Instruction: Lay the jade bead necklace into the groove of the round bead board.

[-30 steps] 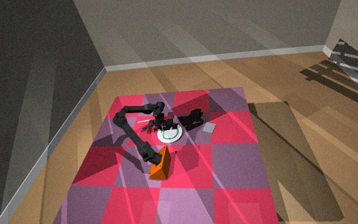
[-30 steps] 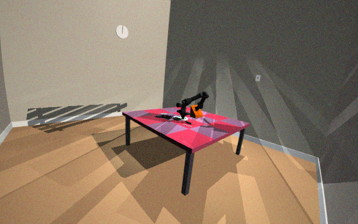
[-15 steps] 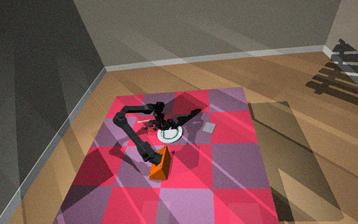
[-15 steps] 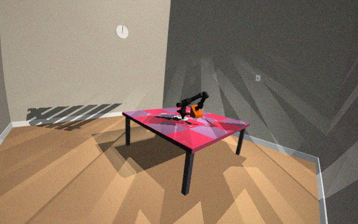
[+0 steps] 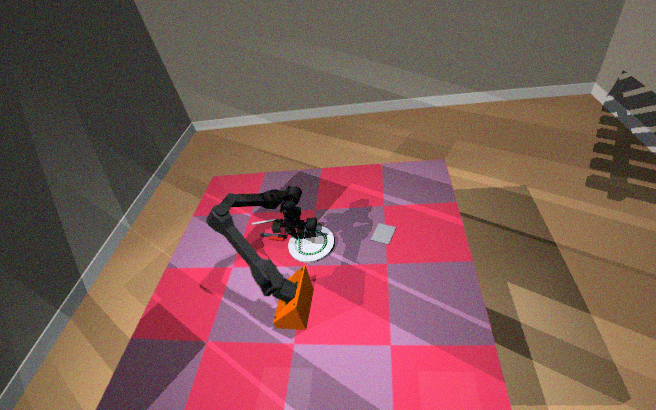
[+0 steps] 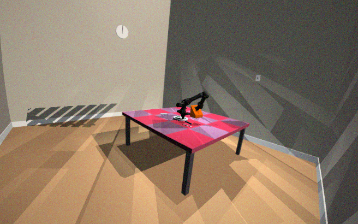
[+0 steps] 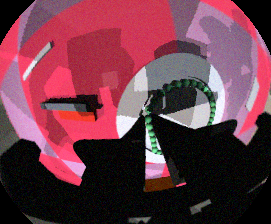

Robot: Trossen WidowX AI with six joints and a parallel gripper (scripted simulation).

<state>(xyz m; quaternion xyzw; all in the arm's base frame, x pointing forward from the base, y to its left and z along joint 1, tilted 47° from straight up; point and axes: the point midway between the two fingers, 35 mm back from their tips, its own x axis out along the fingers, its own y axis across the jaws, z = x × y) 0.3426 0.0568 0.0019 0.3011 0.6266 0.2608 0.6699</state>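
The round white bead board lies 60 mm to the right of my gripper tip, 20 mm behind it and 10 mm below it. The rest, counted from my gripper tip: red-handled tool 120 mm to the left, 20 mm ahead, 10 mm below; then flat grey pad 370 mm to the right, 10 mm below, 10 mm ahead; then thin white rod 190 mm to the left, 130 mm ahead, 10 mm below.
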